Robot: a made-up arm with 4 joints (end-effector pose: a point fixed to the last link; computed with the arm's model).
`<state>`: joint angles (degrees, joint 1 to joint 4).
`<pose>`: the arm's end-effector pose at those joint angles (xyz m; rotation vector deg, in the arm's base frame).
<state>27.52 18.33 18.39 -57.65</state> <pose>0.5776 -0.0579 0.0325 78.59 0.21 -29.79</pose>
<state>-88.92 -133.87 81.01 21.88</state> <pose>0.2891 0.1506 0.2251 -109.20 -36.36 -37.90</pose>
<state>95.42 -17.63 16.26 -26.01</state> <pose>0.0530 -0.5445 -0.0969 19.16 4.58 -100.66</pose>
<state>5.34 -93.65 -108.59 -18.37</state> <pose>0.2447 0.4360 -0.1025 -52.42 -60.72 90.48</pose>
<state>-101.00 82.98 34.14 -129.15</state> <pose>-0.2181 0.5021 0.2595 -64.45 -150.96 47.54</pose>
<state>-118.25 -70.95 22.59 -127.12</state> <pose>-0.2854 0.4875 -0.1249 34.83 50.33 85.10</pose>
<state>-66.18 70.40 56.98 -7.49</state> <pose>-0.1611 0.4119 0.1003 34.30 91.57 82.91</pose>
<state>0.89 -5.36 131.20 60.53</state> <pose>-0.0897 0.0182 -0.0775 -32.41 120.05 62.19</pose>
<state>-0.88 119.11 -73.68 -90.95</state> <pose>0.3528 -0.4880 0.0536 -124.08 91.88 23.54</pose>
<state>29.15 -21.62 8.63 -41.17</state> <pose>0.5577 -0.1591 -0.0583 21.04 2.29 -33.34</pose>
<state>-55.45 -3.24 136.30 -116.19</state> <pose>-0.1863 0.0621 -0.1160 7.70 75.61 -83.08</pose>
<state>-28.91 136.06 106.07 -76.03</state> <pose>0.0377 0.0421 0.4106 -60.03 -126.32 -53.61</pose>
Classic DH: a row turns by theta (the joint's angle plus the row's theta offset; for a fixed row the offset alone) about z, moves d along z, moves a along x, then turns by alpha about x. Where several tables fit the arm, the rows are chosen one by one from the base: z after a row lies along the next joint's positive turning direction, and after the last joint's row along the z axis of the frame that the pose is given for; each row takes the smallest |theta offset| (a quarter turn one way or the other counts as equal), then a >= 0, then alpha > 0; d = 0 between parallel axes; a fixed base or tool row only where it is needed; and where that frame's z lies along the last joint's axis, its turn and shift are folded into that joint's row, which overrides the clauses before.
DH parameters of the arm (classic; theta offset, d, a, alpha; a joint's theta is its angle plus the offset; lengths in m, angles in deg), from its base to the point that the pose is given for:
base (fixed): 0 0 0 180
joint 1: 90 -0.076 0.009 90
joint 2: -90 0.21 0.084 90
joint 3: 0 0.123 -0.029 90
joint 4: -90 -0.374 0.004 -90
tool (fixed): 90 -0.093 0 0

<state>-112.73 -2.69 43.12 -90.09</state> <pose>-0.3602 0.3484 -0.1295 19.29 89.93 54.92</pose>
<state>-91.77 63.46 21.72 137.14</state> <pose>-0.0505 0.5717 0.1251 -55.54 -64.26 99.84</pose>
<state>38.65 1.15 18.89 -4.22</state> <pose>0.4844 -0.2339 -0.0740 11.49 16.38 -38.77</pose>
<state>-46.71 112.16 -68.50 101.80</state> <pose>0.5471 -0.0308 -0.0557 0.39 20.90 -19.43</pose>
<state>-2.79 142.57 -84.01 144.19</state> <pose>0.2172 -0.3361 -0.2465 -2.95 67.14 -47.66</pose>
